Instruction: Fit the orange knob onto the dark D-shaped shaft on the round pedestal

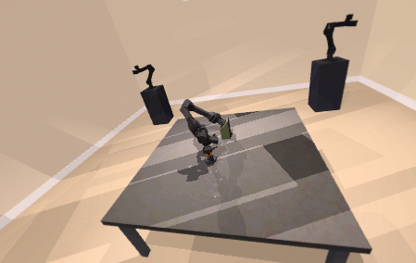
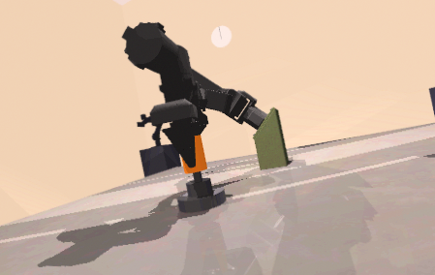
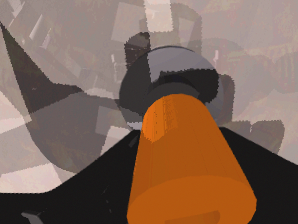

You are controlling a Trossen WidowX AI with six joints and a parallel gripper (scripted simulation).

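The orange knob is 2 cm above my gripper tip. From my gripper tip the other things lie so: pedestal: 4 cm below.
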